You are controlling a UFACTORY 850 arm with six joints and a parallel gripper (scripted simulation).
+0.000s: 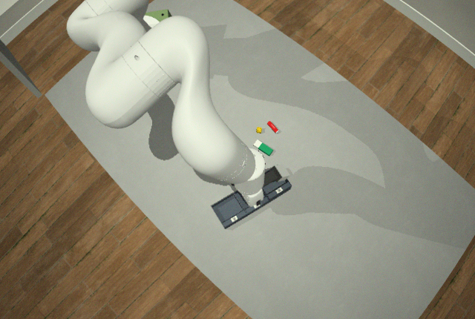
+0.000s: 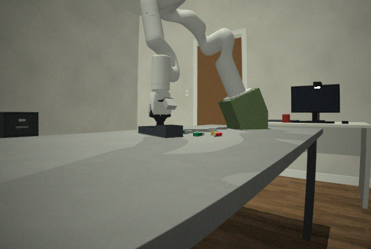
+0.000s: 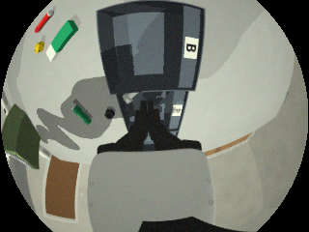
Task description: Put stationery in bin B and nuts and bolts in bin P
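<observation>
Right now the dark bin row is 20 mm below my hand and 10 mm ahead of it. Round my hand: white bolt 30 mm to the left, 30 mm below, 10 mm behind; green cylinder 120 mm behind, 40 mm to the left, 30 mm below; black nut 70 mm behind, 40 mm below, 10 mm to the left.
</observation>
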